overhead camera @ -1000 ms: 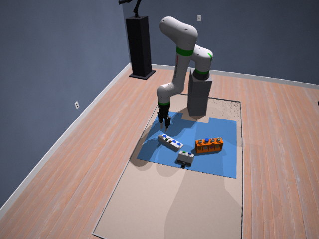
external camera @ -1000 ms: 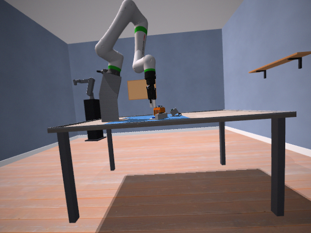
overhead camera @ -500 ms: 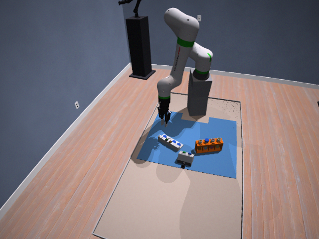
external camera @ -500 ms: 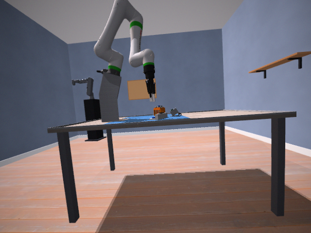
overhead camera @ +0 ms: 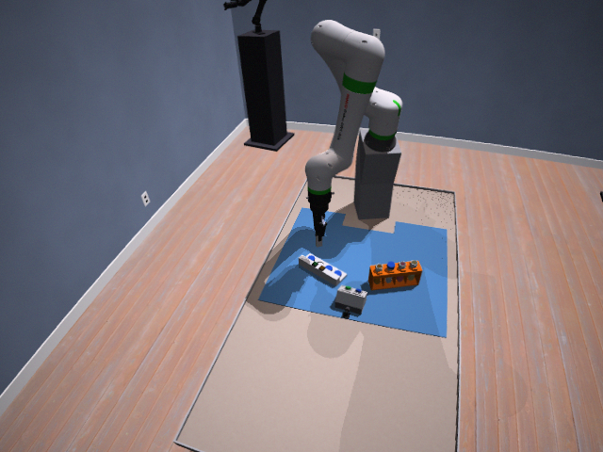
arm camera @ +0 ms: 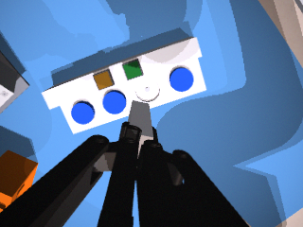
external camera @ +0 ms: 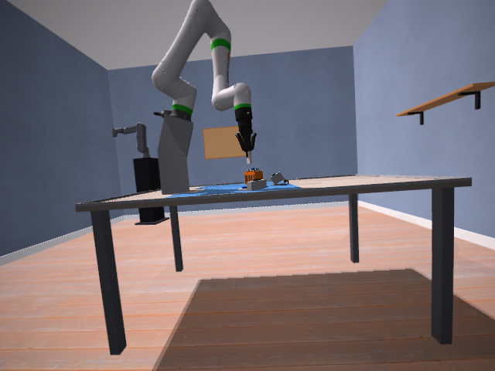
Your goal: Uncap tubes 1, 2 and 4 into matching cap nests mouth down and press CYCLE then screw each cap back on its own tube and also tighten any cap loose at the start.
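The blue key is 23 cm to the left of my hand, 11 cm below it and 11 cm ahead of it. The rest, counted from my hand: green key: 18 cm to the left, 12 cm ahead, 11 cm below; small sloping desk: 21 cm to the left, 13 cm ahead, 12 cm below.
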